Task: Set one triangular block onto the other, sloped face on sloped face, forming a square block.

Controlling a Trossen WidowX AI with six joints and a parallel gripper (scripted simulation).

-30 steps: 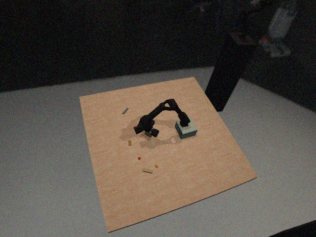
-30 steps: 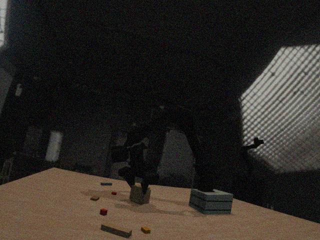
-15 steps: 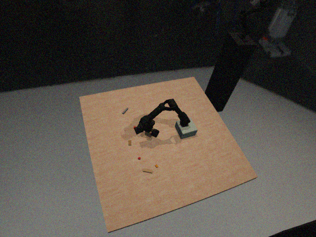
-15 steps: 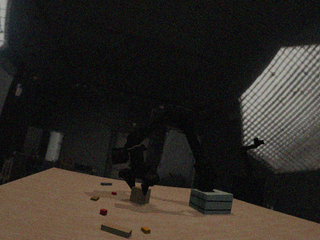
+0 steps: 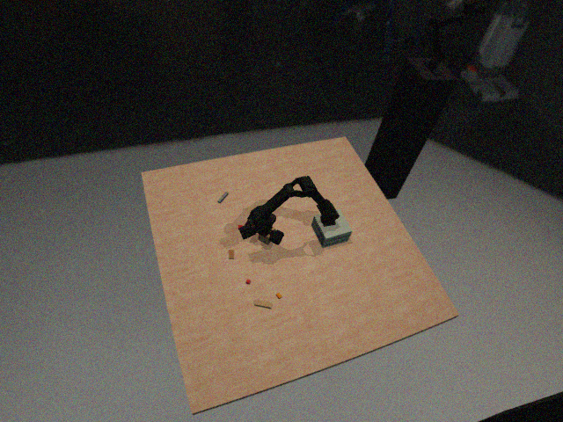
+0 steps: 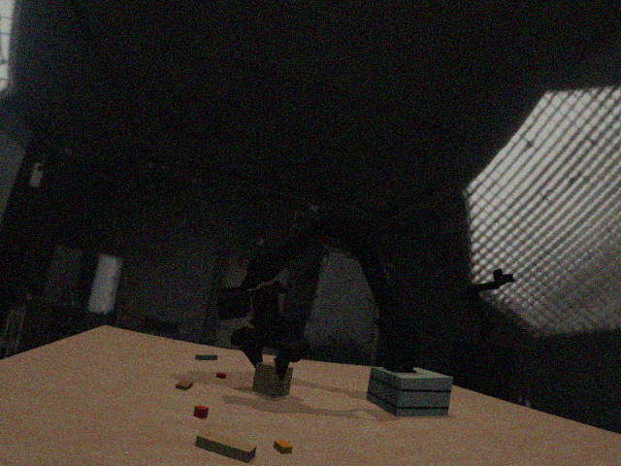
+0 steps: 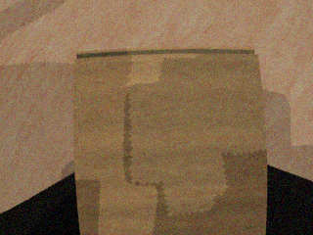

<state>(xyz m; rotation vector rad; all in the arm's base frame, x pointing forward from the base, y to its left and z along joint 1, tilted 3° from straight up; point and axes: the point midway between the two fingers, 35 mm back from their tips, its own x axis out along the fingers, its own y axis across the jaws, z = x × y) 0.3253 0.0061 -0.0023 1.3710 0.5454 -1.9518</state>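
The tan triangular block is 1 cm to the left of my gripper tip, 1 cm ahead of it and 1 cm above it. From my gripper tip the other things lie so: grey bar 30 cm to the right, 17 cm ahead, 3 cm below; then red cube 22 cm to the left, 13 cm ahead, 3 cm below; then orange cube 32 cm to the left, 4 cm below, 1 cm ahead.
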